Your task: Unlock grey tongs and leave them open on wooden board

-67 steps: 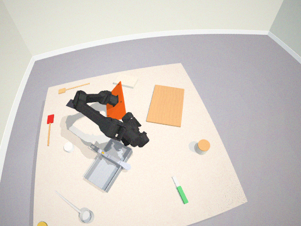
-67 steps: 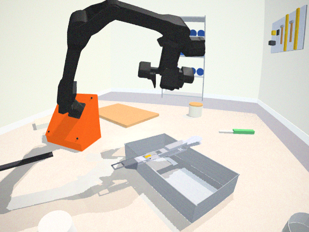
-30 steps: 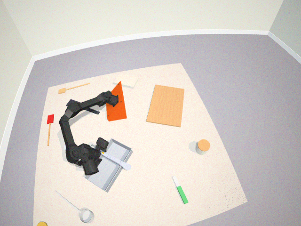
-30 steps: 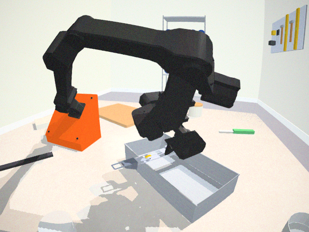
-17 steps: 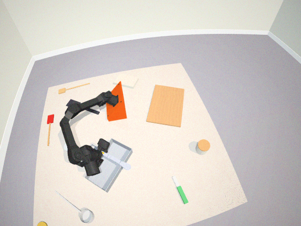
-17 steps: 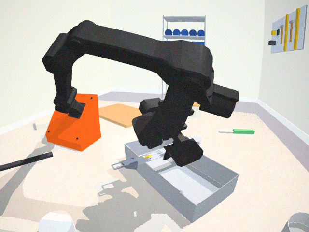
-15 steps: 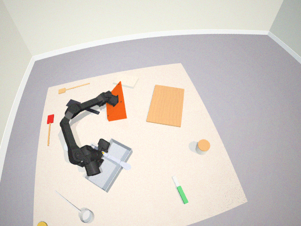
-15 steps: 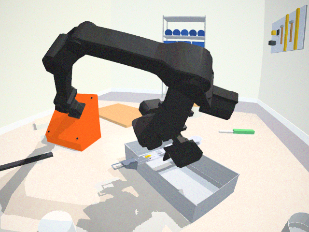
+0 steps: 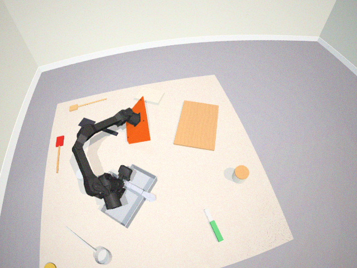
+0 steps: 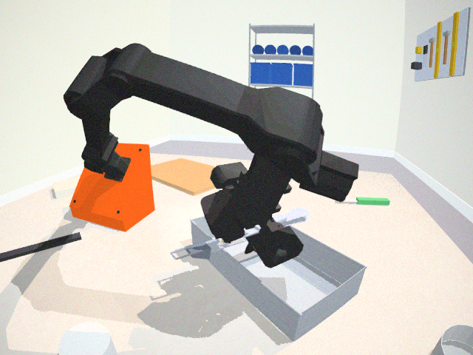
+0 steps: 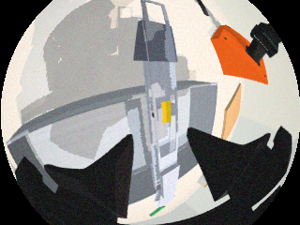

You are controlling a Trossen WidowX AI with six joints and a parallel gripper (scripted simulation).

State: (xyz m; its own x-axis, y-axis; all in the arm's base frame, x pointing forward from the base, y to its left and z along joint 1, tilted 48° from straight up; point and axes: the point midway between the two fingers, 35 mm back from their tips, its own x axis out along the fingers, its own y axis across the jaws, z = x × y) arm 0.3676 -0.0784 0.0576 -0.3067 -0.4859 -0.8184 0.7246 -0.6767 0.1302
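Right now the yellow lock piece is 20 mm to the right of my gripper tip, 10 mm behind it and 10 mm above it. Also, from my gripper tip: white cup: 280 mm to the right, 100 mm behind, 40 mm below; grey roasting tin: 50 mm ahead, 30 mm below; green-handled tool: 390 mm to the left, 250 mm ahead, 50 mm below.
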